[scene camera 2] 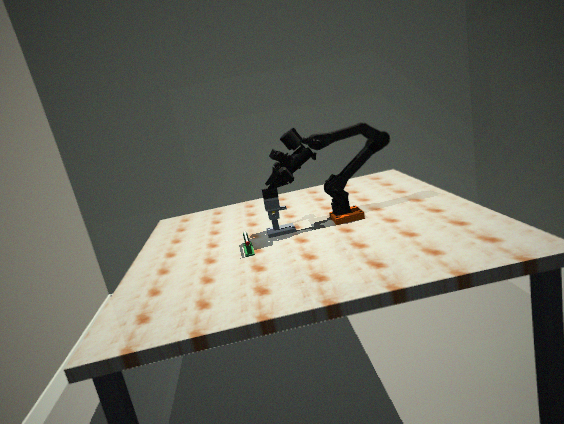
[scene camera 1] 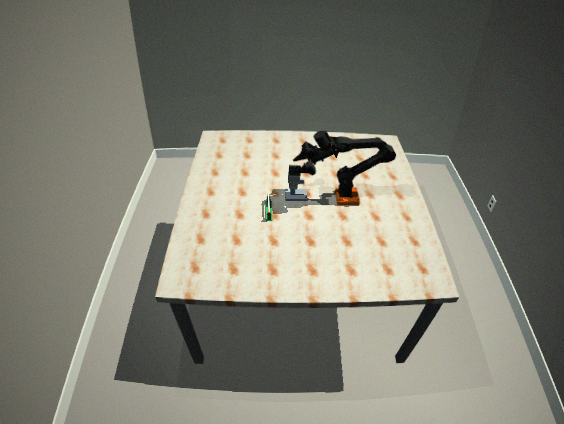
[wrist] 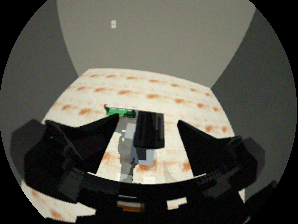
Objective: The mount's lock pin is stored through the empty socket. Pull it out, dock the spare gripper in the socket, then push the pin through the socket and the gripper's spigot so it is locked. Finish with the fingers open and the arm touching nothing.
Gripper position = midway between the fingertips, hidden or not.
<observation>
My gripper [scene camera 2: 267,187] is open and holds nothing. Also in view: a spare gripper [wrist: 150,130].
My gripper also shows in the wrist view [wrist: 149,119].
</observation>
